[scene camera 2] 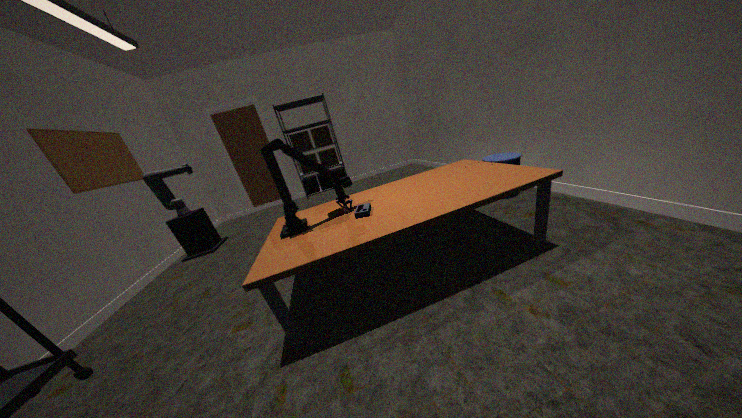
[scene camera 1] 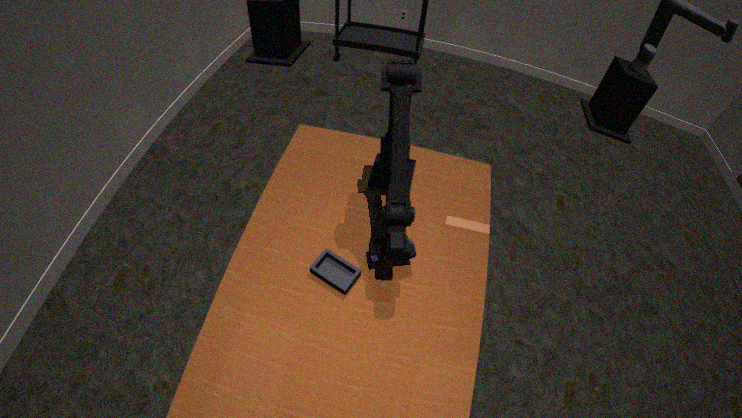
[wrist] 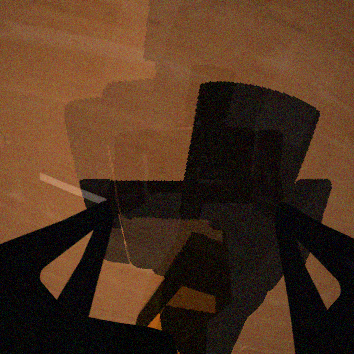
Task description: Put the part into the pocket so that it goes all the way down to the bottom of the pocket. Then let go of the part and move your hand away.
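Where they show: gripper, fingertip midpoint: (scene camera 2: 347, 209) (wrist: 191, 210); arm's base, origin of the base link: (scene camera 2: 294, 226).
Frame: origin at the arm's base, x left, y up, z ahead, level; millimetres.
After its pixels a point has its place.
The dark grey tray-like block with the rectangular pocket (scene camera 1: 334, 271) @(x -87, y 8, z 468 mm) (scene camera 2: 362, 209) @(x -114, y 6, z 453 mm) lies on the table. Its pocket floor shows in scene camera 1. My gripper (scene camera 1: 383, 268) @(x 76, y -28, z 366 mm) (scene camera 2: 344, 204) @(x 76, y -28, z 366 mm) (wrist: 191, 210) @(x 76, y -28, z 366 mm) is open, low over the table beside the pocket block, to its right in scene camera 1. In the wrist view its fingers stand wide apart with dark shadows between them. The part cannot be made out surely. A dim orange-brown patch (wrist: 192, 298) @(x 59, y 2, z 332 mm) shows between the fingers, low in the wrist view, and may belong to it; the rest there is in shadow or behind the gripper.
The wooden table (scene camera 1: 311, 358) @(x -76, y -29, z 755 mm) (scene camera 2: 446, 192) @(x -197, y -29, z 995 mm) carries the arm's base (scene camera 2: 293, 226) @(x -44, y 15, z 6 mm). A pale flat strip (scene camera 1: 467, 224) (wrist: 70, 187) lies by the table's right edge in scene camera 1. A second arm on a pedestal (scene camera 1: 623, 98) (scene camera 2: 193, 232) stands away from the table.
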